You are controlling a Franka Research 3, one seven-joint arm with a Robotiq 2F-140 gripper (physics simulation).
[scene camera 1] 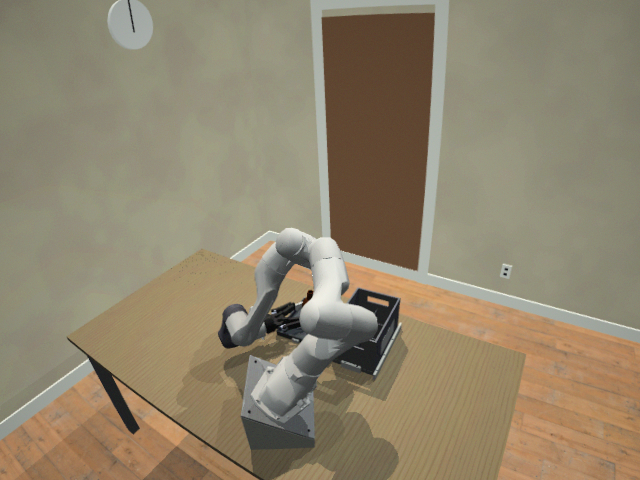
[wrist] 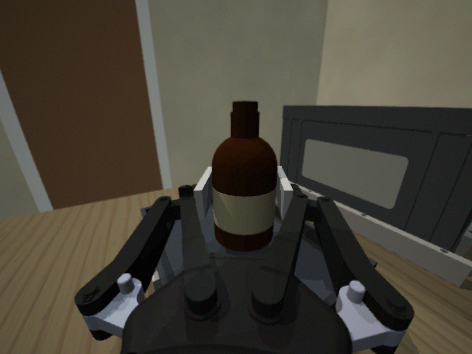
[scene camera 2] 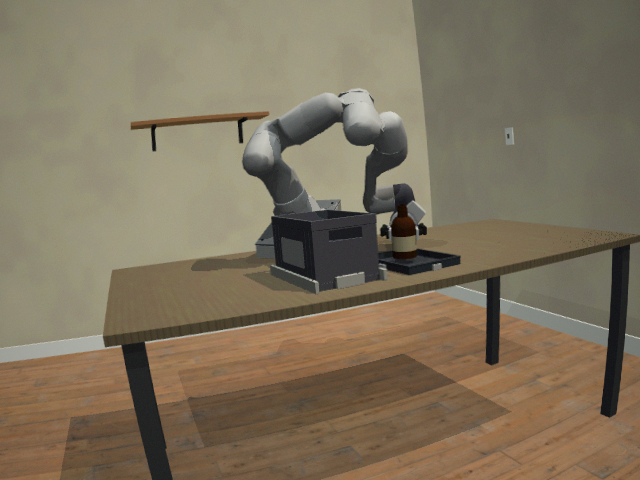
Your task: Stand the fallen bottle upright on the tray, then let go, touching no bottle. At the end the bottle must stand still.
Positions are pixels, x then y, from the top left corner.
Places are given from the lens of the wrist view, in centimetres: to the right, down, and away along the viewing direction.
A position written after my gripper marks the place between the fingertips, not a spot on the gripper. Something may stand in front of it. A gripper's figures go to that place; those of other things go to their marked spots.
my gripper (wrist: 244, 177): 1, 0, 23
brown bottle (wrist: 244, 167): 1, -1, 17
